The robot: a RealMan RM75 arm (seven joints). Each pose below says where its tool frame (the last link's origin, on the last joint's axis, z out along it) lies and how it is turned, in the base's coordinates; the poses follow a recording.
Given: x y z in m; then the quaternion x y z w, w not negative.
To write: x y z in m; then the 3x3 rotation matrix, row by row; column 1 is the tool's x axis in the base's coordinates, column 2 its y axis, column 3 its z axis. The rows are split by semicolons. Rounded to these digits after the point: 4 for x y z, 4 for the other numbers.
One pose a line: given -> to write
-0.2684 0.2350 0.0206 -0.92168 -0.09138 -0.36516 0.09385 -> -0.2684 0.2350 0.0206; 0.7166 0.2370 0.6560; 0.0999 -0.9657 0.2397; 0.6903 -0.1063 -0.7157
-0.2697 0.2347 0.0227 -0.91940 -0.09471 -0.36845 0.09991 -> -0.2697 0.2347 0.0227; 0.7106 0.2478 0.6586; 0.1005 -0.9621 0.2535; 0.6964 -0.1139 -0.7085
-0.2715 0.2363 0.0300 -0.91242 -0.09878 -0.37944 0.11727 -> -0.2715 0.2363 0.0300; 0.6925 0.2693 0.6693; 0.0913 -0.9530 0.2890; 0.7156 -0.1390 -0.6845
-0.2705 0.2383 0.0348 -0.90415 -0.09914 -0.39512 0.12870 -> -0.2705 0.2383 0.0348; 0.6681 0.2810 0.6890; 0.0776 -0.9472 0.3111; 0.7400 -0.1544 -0.6546
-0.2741 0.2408 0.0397 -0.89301 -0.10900 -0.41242 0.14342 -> -0.2741 0.2408 0.0397; 0.6361 0.3130 0.7053; 0.0764 -0.9351 0.3461; 0.7679 -0.1662 -0.6187
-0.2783 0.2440 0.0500 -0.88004 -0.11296 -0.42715 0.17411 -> -0.2783 0.2440 0.0500; 0.6096 0.3476 0.7125; 0.0501 -0.9139 0.4029; 0.7912 -0.2099 -0.5745
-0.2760 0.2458 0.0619 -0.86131 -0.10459 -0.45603 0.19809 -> -0.2760 0.2458 0.0619; 0.5622 0.3608 0.7441; -0.0005 -0.8996 0.4366; 0.8270 -0.2458 -0.5056
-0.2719 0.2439 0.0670 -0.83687 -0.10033 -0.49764 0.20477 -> -0.2719 0.2439 0.0670; 0.4846 0.3717 0.7918; -0.0359 -0.8960 0.4426; 0.8740 -0.2429 -0.4208
